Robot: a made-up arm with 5 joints.
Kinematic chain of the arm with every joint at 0, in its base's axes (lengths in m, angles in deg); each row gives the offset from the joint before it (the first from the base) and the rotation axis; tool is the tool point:
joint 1: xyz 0 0 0.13 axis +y
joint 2: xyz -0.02 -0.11 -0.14 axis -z
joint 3: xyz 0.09 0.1 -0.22 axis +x
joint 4: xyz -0.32 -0.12 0 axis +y
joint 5: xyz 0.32 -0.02 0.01 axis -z
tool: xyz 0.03 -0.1 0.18
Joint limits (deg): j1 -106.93..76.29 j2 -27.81..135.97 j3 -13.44..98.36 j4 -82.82..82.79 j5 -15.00..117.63
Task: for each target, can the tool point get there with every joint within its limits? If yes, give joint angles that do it. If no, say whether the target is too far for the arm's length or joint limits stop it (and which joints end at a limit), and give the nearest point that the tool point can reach.
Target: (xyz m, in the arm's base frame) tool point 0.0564 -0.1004 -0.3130
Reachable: yes | joints -44.81 109.09 43.63 -8.92 7.36
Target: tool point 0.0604 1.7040 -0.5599
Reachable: no: too far | nearest point 0.0411 0.3961 -0.3393 | short by 1.327 m
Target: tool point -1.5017 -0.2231 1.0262
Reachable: no: too far | nearest point -0.7371 -0.1522 0.4345 | short by 0.969 m
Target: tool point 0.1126 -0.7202 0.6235
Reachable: no: joint limits stop it (at a limit: joint 1, joint 2, joint 4, joint 5) | nearest point -0.0574 -0.4368 0.3916 | short by 0.404 m
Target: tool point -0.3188 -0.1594 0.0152
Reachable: yes | joints 54.75 94.05 6.71 30.60 94.79
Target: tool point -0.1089 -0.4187 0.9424
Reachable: no: joint limits stop it (at a limit: joint 1, joint 4, joint 5) | nearest point -0.1891 -0.2754 0.5429 | short by 0.432 m
